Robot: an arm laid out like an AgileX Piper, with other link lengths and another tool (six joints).
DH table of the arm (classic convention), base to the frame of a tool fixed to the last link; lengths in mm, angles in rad. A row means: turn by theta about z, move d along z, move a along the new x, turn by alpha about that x. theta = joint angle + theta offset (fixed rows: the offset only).
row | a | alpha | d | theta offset
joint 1 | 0 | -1.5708 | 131.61 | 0
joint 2 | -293.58 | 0 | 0 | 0.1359
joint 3 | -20.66 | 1.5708 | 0 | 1.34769
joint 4 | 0 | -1.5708 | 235.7 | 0
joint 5 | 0 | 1.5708 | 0 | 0
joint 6 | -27.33 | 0.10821 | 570.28 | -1.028
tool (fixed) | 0 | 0 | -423 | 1.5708
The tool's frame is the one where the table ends.
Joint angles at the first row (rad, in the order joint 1, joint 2, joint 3, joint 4, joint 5, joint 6):
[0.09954 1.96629 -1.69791 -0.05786 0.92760 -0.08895]
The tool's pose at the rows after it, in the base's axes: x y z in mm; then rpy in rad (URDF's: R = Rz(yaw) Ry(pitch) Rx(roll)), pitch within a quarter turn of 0, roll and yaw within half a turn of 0:
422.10 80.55 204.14 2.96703 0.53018 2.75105
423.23 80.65 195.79 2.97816 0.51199 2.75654
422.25 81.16 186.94 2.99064 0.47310 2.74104
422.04 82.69 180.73 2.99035 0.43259 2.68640
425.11 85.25 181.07 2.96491 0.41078 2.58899
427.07 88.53 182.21 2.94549 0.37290 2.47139
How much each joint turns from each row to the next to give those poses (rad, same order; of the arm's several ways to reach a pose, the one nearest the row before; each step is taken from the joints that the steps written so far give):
[0.00001 0.02229 0.00192 0.01135 -0.01300 0.00002]
[-0.00003 0.01933 0.00006 0.00001 0.00119 -0.00003]
[0.00001 0.01995 -0.00004 -0.00001 0.02042 0.02236]
[0.00001 0.01505 0.00003 0.00000 0.02200 0.05748]
[0.00000 0.00210 -0.00006 0.00001 0.00628 0.09235]
[0.00197 0.00000 0.00002 0.00000 0.02153 0.11776]

